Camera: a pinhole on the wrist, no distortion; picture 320 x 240 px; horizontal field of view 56.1 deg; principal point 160.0 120.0 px. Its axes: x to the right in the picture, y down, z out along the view. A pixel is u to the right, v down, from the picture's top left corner.
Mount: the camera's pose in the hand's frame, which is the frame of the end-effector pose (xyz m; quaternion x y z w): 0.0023 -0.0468 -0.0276 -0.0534 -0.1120 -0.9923 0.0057
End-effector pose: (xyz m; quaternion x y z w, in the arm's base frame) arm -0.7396 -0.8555 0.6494 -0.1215 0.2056 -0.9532 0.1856
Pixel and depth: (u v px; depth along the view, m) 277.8 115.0 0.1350
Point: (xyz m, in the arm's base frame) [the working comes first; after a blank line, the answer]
In the camera's frame: 0.0530 -0.0022 0.1350

-0.6779 -0.8662 0.7462
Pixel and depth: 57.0 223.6 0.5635
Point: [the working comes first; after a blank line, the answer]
In the camera's frame: -0.1933 0.1944 0.5635

-0.8393 -1.0534 1.2171
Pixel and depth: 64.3 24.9 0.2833
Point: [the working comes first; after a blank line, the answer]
In the camera's frame: -0.0903 -0.0897 0.2833

-0.7490 -1.0670 0.8153
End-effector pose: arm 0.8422 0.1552 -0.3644 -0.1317 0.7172 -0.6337 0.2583
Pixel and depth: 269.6 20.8 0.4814
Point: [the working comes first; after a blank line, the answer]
In the camera's frame: 0.1757 -0.1590 0.4814

1.2037 -0.1003 -0.5763
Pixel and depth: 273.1 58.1 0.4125
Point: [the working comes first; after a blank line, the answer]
In the camera's frame: 0.1554 -0.0850 0.4125

1.1511 -0.0779 -0.4905
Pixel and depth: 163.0 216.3 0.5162
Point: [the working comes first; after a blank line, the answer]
In the camera's frame: 0.0052 0.1655 0.5162

1.0576 -0.3172 -0.3170
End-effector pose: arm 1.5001 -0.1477 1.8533 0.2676 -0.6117 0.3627 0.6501
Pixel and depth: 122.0 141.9 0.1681
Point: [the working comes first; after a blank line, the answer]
In the camera's frame: -0.0213 0.0123 0.1681

1.4350 -0.2619 1.9110
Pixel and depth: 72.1 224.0 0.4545
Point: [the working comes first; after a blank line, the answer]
In the camera's frame: -0.1330 0.1574 0.4545

1.3165 -0.5229 2.0936
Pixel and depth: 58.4 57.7 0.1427
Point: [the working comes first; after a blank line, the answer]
In the camera's frame: -0.0483 -0.0296 0.1427

1.4288 -0.2085 1.9266
